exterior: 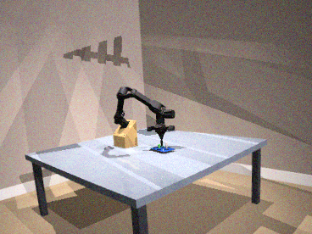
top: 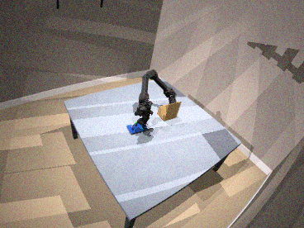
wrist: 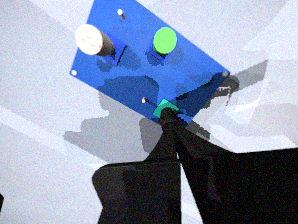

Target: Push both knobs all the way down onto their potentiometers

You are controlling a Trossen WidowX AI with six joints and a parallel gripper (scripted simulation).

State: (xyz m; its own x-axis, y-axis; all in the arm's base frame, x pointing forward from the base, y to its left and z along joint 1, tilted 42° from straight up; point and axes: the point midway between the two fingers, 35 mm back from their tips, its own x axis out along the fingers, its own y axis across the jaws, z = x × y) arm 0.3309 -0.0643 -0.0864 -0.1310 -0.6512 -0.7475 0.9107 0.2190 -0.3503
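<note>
My gripper tip is now 1 cm above the knob.
</note>
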